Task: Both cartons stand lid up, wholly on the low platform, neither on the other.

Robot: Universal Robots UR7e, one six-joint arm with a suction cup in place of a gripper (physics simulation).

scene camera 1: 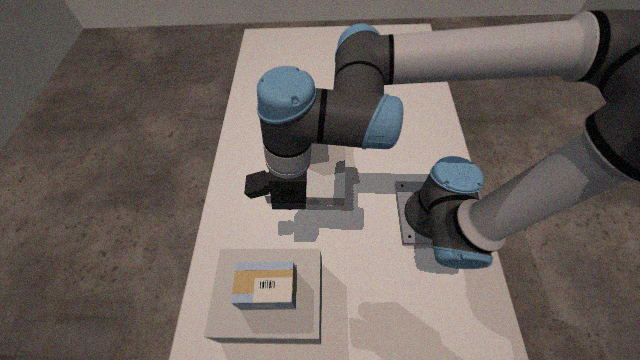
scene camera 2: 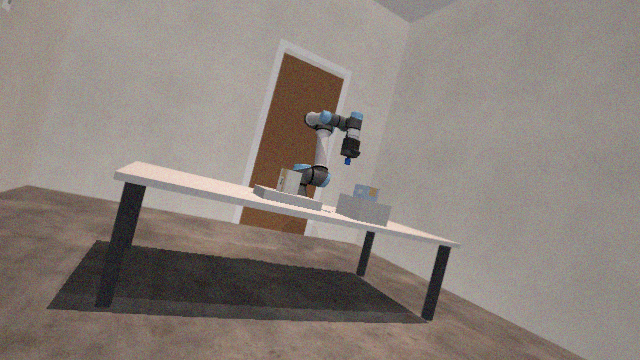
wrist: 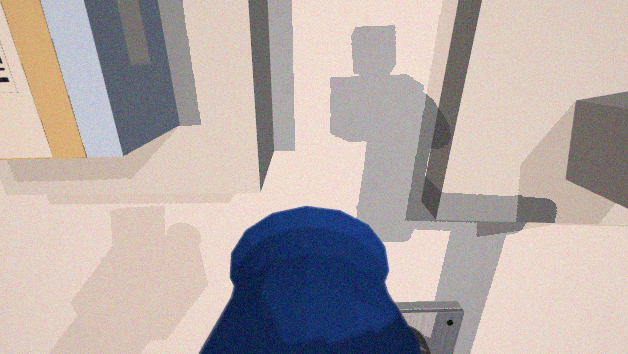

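Seen in the pictures: hand at its tool point: point(scene camera 2: 347, 164) point(wrist: 309, 274); arm's base at its link origin: point(scene camera 1: 430, 214).
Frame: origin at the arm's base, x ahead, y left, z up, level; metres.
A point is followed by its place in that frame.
Note:
A blue, orange and white carton point(scene camera 1: 263, 284) @(z 0.181, x 0.468, y 0.172 m) point(scene camera 2: 366, 192) @(z 0.143, x 0.521, y 0.116 m) point(wrist: 65, 90) @(z 0.180, x 0.436, y 0.146 m) lies on the taller grey block point(scene camera 1: 305, 325) @(z 0.103, x 0.396, y 0.253 m) point(scene camera 2: 362, 209) @(z 0.047, x 0.585, y 0.054 m) point(wrist: 220, 100) @(z 0.103, x 0.412, y 0.098 m), its barcode face up. A grey-white carton point(scene camera 2: 289, 181) @(z 0.095, x 0.348, y -0.287 m) point(wrist: 600, 145) @(z 0.065, x 0.312, y -0.220 m) stands upright on the low platform point(scene camera 1: 325, 187) @(z 0.031, x 0.289, y -0.128 m) point(scene camera 2: 290, 198) @(z 0.014, x 0.436, y -0.310 m) point(wrist: 515, 45) @(z 0.031, x 0.409, y -0.158 m); the arm largely hides it in scene camera 1. My suction gripper point(scene camera 1: 289, 197) @(z 0.277, x 0.386, y 0.040 m) point(scene camera 2: 347, 161) point(wrist: 309, 235) points down, high above the table, about over the gap between the two supports. Nothing hangs from its blue cup, so it is open. The cup is hidden in scene camera 1.
The white table point(scene camera 1: 380, 280) @(z -0.017, x 0.188, y 0.157 m) point(scene camera 2: 210, 187) @(z -0.017, x 0.388, y -0.700 m) bears both supports. The arm's base plate point(scene camera 1: 406, 227) @(z 0.005, x 0.082, y 0.029 m) point(wrist: 440, 335) @(z 0.002, x 0.028, y -0.094 m) is fixed to the right of the low platform in scene camera 1. The forearm reaches across the back. Arm shadows fall between the supports.

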